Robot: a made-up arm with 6 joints. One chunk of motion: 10 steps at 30 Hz.
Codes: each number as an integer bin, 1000 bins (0 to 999) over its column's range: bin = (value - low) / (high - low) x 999, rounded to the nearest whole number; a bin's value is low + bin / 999 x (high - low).
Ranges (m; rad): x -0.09..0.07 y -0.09..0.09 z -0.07..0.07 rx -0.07..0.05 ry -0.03..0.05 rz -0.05..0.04
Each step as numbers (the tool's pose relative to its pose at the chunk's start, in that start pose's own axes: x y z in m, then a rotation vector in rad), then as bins.
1 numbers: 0.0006 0.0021 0.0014 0.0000 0.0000 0.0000
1 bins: 566 511 509 583 375 555
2 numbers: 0.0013 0.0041 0.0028 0.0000 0.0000 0.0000
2 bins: 570 522 519 583 375 555
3 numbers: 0.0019 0.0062 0.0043 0.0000 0.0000 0.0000
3 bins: 574 534 530 583 375 555
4 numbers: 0.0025 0.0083 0.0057 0.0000 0.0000 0.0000
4 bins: 578 546 540 583 375 555
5 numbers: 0.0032 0.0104 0.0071 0.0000 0.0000 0.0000
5 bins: 582 557 550 583 375 555
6 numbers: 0.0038 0.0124 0.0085 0.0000 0.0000 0.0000
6 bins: 586 568 560 583 375 555
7 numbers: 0.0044 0.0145 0.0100 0.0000 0.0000 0.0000
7 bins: 589 580 571 583 375 555
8 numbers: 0.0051 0.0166 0.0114 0.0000 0.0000 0.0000
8 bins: 594 592 581 583 375 555
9 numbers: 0.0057 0.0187 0.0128 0.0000 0.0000 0.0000
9 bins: 598 603 591 583 375 555
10 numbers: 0.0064 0.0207 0.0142 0.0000 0.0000 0.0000
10 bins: 602 614 601 583 375 555
